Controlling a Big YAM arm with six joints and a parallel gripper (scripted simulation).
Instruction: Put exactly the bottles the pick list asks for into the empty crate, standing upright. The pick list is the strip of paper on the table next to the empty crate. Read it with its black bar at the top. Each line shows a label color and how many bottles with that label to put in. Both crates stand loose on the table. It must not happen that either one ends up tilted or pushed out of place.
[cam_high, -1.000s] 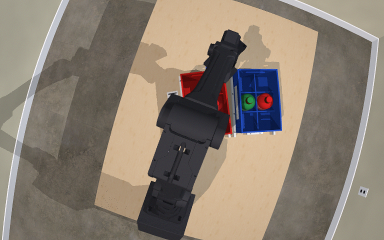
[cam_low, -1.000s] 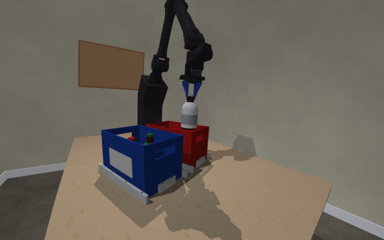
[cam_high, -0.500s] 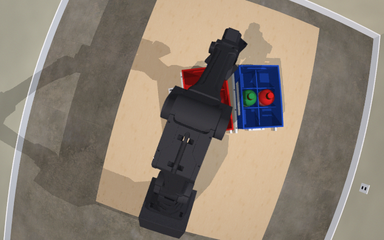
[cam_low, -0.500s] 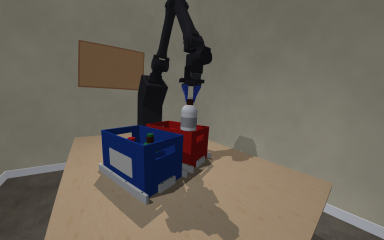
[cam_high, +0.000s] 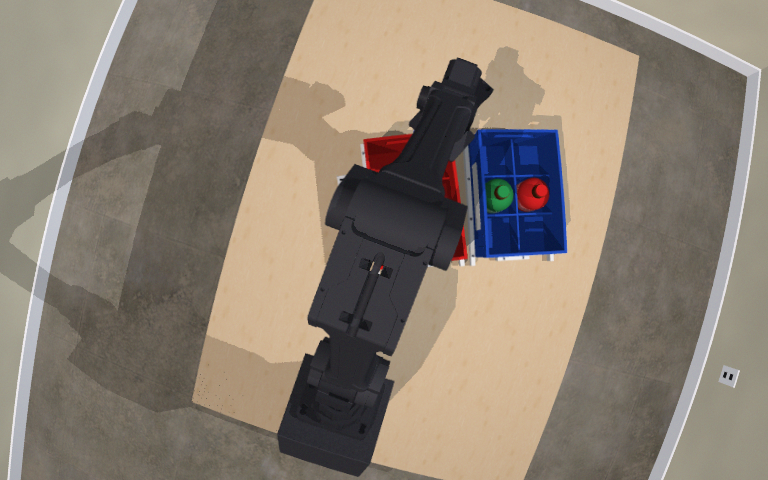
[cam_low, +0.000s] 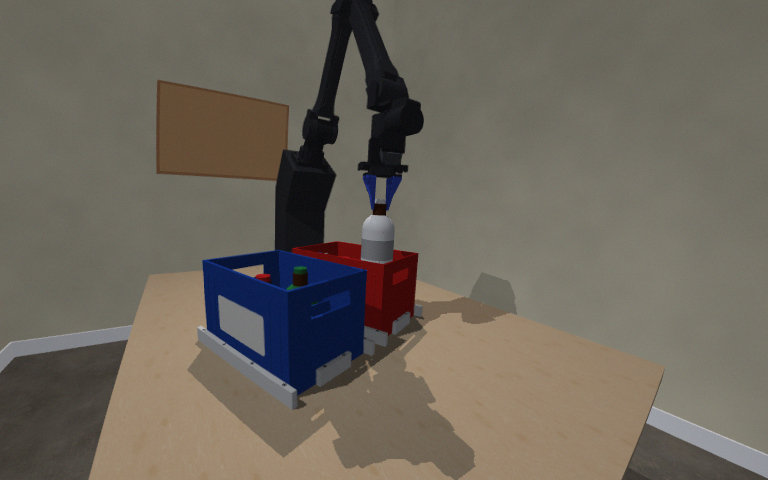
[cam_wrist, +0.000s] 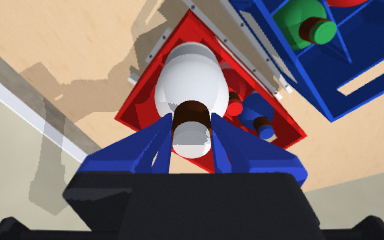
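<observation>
The white-label bottle is 60 mm below my hand. Round my hand: red crate (210 mm below, 110 mm behind); green-label bottle (210 mm below, 170 mm to the right, 30 mm behind); blue-label bottle (210 mm below, 170 mm behind, 70 mm to the right).
</observation>
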